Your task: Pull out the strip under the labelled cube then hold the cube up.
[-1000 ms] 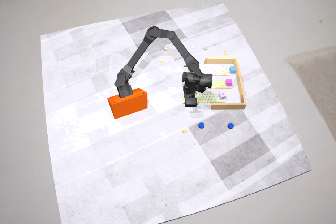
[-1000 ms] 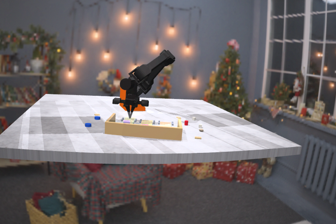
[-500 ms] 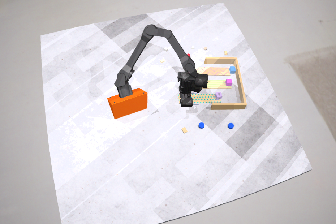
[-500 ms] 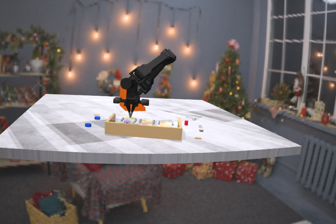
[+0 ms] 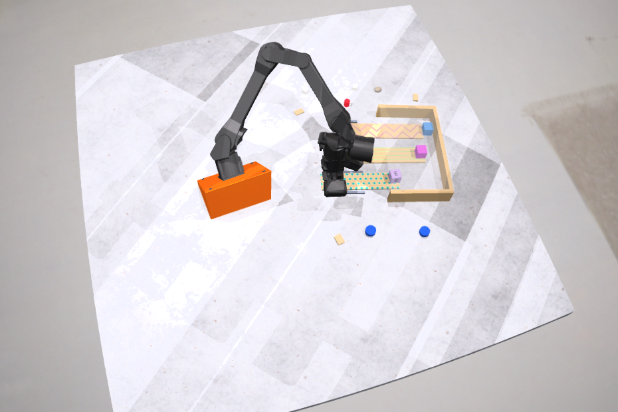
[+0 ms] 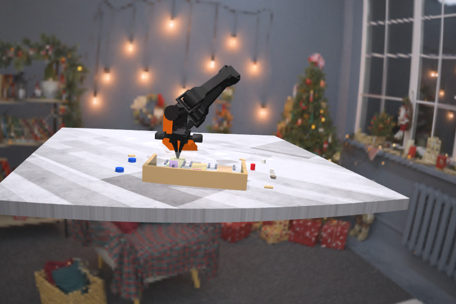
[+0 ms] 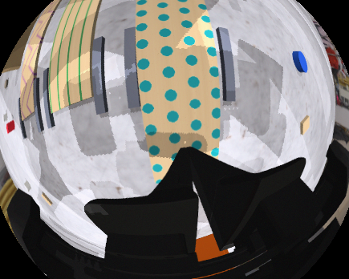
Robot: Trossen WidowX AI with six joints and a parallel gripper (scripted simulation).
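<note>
Now: gripper tip 18 cm short of the labelled cube, 7 cm to the left of it and 2 cm below it.
</note>
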